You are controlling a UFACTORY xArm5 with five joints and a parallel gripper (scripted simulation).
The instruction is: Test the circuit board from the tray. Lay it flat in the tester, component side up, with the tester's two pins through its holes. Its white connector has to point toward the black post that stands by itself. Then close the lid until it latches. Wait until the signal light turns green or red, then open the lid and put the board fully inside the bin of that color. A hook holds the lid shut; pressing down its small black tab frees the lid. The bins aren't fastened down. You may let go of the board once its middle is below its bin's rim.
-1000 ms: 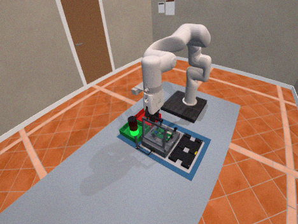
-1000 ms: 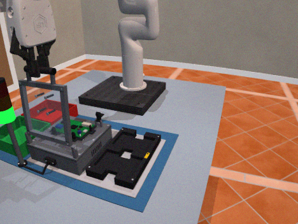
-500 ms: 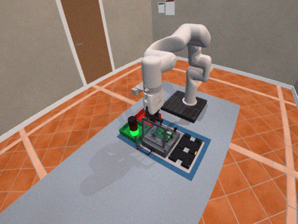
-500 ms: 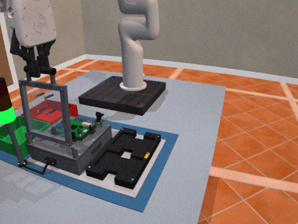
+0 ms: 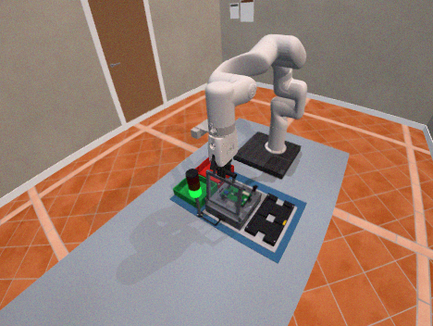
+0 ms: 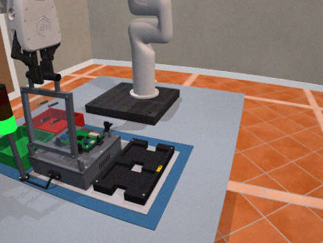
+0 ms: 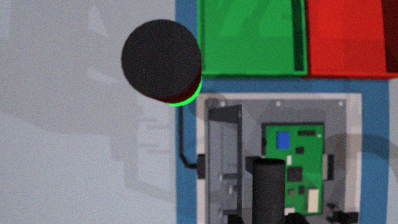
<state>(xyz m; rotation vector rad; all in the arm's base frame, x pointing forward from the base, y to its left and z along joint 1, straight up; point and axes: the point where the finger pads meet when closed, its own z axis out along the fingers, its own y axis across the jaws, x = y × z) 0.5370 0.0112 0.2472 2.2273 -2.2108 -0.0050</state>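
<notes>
Right now my hand is 21 cm above the green circuit board and 8 cm past it. The rest, counted from my hand: green bin: 27 cm below, 20 cm to the right, 3 cm behind; black catch: 19 cm below, 14 cm behind, 6 cm to the left; clear lid: 10 cm below, 1 cm ahead.
</notes>
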